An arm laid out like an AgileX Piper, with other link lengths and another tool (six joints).
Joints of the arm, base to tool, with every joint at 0 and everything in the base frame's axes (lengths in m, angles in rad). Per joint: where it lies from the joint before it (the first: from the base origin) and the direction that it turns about. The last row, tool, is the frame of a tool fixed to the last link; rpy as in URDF.
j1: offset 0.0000 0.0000 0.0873 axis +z
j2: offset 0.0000 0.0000 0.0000 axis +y
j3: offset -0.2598 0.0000 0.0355 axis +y
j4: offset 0.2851 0.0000 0.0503 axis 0.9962 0 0.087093
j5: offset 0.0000 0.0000 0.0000 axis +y
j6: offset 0.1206 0.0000 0.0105 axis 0.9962 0 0.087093
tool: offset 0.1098 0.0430 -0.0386 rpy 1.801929 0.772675 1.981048
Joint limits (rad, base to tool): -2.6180..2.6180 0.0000..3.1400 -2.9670..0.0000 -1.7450..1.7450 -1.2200..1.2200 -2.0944..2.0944
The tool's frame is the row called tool.
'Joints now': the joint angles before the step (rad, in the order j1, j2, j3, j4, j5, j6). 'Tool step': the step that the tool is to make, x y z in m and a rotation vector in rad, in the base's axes. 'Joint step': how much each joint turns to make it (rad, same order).
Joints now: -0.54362 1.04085 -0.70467 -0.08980 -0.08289 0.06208
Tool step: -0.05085 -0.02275 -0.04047 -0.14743 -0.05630 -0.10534
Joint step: -0.10730 -0.12802 0.30858 0.08984 -0.30938 -0.17938
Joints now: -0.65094 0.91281 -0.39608 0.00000 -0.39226 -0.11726
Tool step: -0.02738 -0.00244 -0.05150 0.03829 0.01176 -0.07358
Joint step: -0.02858 0.00066 0.17016 0.08635 -0.13901 -0.04923
